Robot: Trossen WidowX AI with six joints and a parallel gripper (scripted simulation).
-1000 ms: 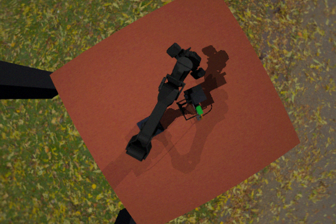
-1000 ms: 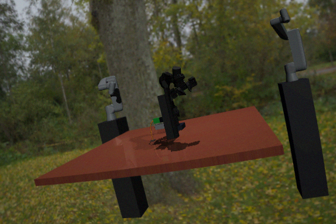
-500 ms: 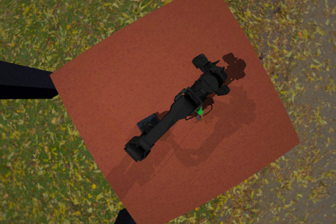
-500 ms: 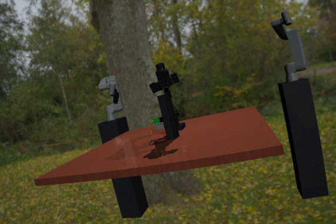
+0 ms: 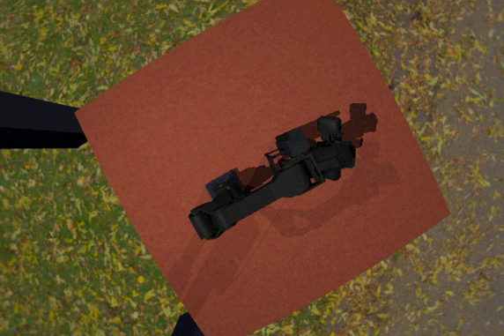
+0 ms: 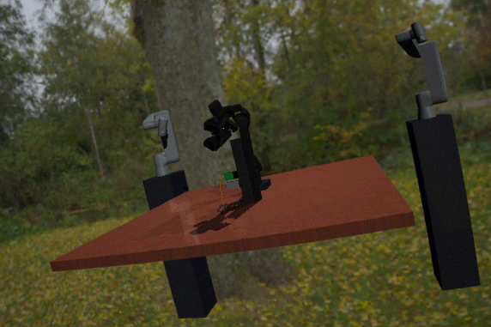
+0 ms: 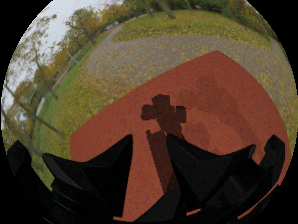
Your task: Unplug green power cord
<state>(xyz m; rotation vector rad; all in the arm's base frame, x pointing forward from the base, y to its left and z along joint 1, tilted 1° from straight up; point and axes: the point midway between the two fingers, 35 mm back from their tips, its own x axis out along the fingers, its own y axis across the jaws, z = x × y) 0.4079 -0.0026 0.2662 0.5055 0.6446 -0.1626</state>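
Right now my gripper tip is 14 cm past the green plug, 1 cm to the left of it and 13 cm above it.
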